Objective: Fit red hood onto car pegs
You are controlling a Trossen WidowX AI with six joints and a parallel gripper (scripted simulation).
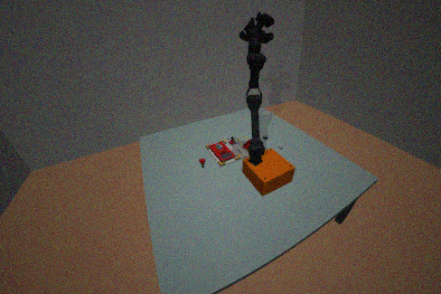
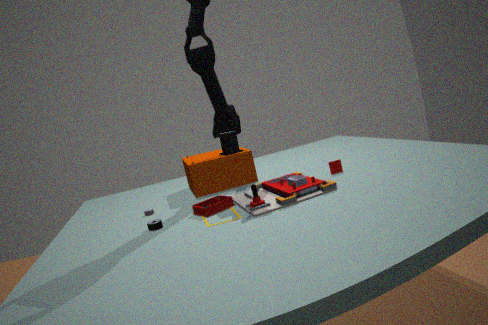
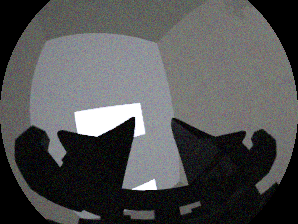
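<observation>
Now: gripper tip 90 mm short of the red hood, 70 mm to the left of it and 850 mm above it.
</observation>
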